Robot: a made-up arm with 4 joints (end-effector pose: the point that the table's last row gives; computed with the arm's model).
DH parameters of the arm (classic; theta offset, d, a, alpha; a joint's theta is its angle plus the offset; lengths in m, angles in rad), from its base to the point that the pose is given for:
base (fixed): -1.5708 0.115 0 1.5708
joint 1: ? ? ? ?
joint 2: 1.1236 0 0.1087 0
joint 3: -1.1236 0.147 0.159 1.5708
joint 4: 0 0.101 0.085 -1.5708
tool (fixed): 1.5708 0.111 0 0
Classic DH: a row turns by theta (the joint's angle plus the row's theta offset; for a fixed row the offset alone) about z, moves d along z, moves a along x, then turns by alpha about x.
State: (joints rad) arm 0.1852 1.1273 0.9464 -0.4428
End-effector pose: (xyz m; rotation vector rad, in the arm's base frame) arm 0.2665 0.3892 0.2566 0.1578 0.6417 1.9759
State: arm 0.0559 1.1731 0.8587 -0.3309
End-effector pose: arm 0.2579 0.3562 0.3198 0.1730 0.3913 1.9982
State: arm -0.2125 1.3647 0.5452 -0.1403
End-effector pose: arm 0.2286 0.2583 0.4214 0.2381 -0.0692 1.9158
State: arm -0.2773 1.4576 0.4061 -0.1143
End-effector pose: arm 0.2171 0.2297 0.4378 0.2706 -0.1524 1.8663
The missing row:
joint 1: 0 0.115 -0.24 -1.5708
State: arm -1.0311 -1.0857 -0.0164 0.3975
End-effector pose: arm -0.3299 -0.1734 0.3747 0.5673 0.7331 -0.8456
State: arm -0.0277 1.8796 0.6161 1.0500
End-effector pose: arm 0.0439 0.3629 0.4011 -0.4169 -1.3069 2.1859
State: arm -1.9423 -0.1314 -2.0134 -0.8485
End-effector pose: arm -0.2198 -0.3011 0.4564 1.4050 1.3635 -2.2394
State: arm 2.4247 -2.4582 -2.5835 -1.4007
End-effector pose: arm 0.0142 0.0331 0.0351 -0.8846 1.2163 -0.4329
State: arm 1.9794 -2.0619 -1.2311 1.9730
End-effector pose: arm -0.0993 0.0938 -0.1259 0.2143 -0.0098 -3.0745
